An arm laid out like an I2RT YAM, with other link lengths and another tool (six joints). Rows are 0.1 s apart.
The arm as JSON. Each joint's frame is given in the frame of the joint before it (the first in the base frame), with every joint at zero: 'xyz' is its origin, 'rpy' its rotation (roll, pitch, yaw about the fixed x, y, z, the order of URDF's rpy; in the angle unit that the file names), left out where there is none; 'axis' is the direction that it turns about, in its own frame. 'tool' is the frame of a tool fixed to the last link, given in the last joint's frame.
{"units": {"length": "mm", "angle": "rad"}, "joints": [
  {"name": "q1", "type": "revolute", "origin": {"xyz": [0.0, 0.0, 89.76]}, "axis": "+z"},
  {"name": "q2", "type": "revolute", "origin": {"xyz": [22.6, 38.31, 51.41], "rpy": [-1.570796, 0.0, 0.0]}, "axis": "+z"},
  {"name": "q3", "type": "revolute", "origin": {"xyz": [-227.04, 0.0, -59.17], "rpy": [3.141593, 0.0, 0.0]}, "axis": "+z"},
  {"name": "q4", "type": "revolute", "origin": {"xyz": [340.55, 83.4, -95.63]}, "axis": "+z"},
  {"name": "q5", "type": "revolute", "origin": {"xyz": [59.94, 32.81, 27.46], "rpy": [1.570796, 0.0, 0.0]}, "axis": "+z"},
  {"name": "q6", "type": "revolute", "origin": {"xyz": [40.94, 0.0, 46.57], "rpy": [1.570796, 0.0, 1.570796]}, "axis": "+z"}
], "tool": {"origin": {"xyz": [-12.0, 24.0, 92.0], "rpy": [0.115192, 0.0, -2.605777]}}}
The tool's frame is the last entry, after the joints.
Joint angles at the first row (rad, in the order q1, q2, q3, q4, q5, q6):
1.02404, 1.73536, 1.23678, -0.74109, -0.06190, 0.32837
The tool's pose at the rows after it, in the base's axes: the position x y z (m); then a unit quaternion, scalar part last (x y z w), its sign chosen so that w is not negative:
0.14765 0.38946 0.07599 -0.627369 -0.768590 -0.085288 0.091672
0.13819 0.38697 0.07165 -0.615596 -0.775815 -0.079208 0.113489
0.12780 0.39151 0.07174 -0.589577 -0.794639 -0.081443 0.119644
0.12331 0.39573 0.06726 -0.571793 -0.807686 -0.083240 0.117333
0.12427 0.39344 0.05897 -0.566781 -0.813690 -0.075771 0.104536
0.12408 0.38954 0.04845 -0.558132 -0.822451 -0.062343 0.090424
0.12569 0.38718 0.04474 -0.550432 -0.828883 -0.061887 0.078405
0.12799 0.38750 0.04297 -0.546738 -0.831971 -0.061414 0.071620
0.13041 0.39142 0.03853 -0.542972 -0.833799 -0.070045 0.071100
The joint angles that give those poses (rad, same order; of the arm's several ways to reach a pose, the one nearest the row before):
1.02614, 1.70400, 1.18286, -0.77605, -0.07101, 0.31300
1.02809, 1.68895, 1.14990, -0.76318, -0.11970, 0.29526
1.05264, 1.68888, 1.14882, -0.75400, -0.13582, 0.25847
1.06933, 1.70550, 1.15403, -0.73861, -0.13416, 0.23053
1.07228, 1.72561, 1.15462, -0.73771, -0.11288, 0.21240
1.07645, 1.75205, 1.15579, -0.74284, -0.09135, 0.18569
1.07811, 1.75564, 1.15063, -0.73771, -0.07057, 0.16353
1.07793, 1.76596, 1.15797, -0.73709, -0.05885, 0.15162
1.07809, 1.77901, 1.15894, -0.70777, -0.05747, 0.14429

